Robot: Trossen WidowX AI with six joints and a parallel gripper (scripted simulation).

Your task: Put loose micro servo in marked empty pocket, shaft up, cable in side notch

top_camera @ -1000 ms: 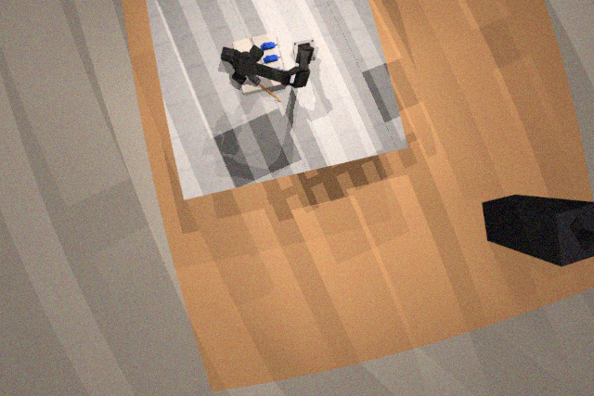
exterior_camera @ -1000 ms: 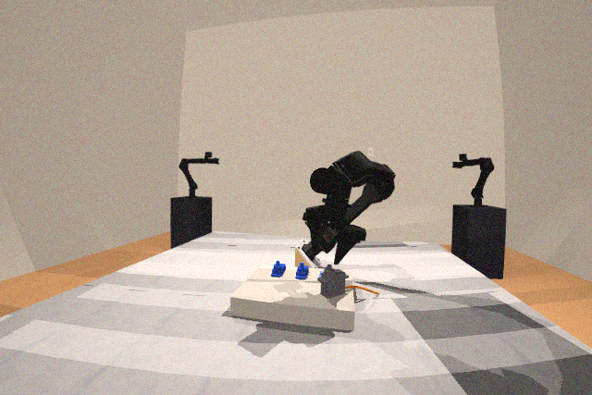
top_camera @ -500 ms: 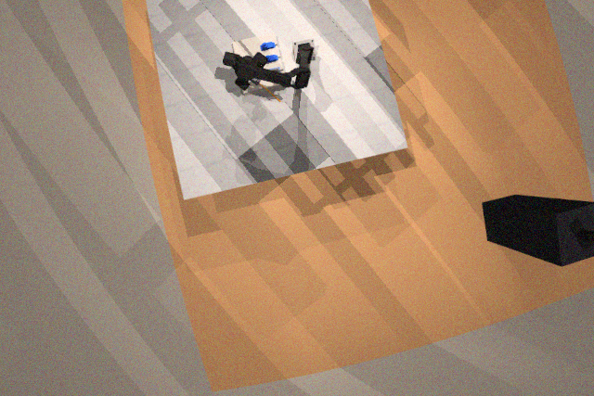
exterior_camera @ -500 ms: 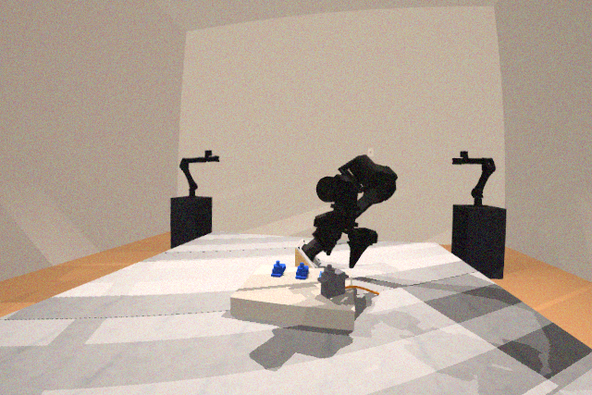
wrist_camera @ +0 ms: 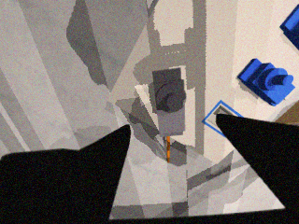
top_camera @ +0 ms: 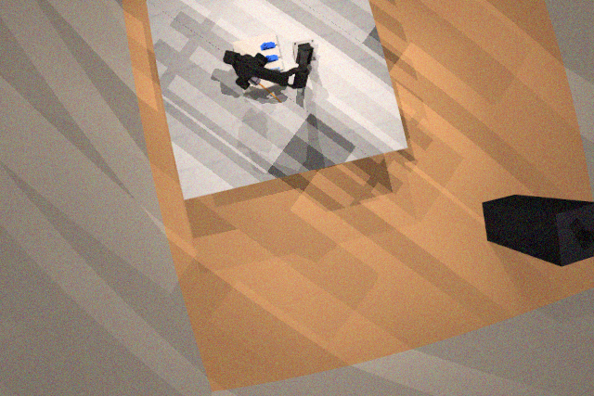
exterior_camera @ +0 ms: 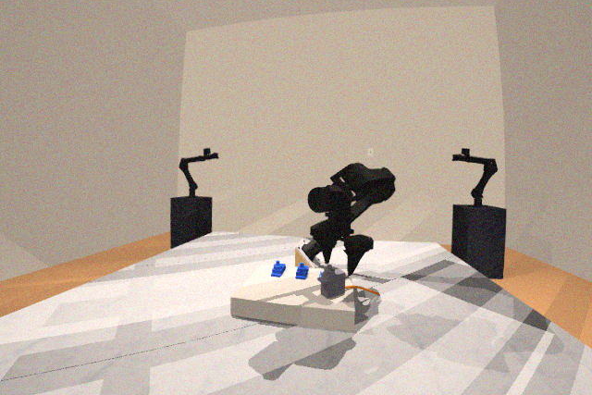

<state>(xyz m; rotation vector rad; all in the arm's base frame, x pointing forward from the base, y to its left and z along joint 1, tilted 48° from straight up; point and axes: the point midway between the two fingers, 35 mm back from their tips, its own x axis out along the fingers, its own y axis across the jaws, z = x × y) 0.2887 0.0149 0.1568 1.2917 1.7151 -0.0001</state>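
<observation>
Now: the cream deck 110 mm to the right of my gripper tip, 90 mm below it and 10 mm ahead of it.
</observation>
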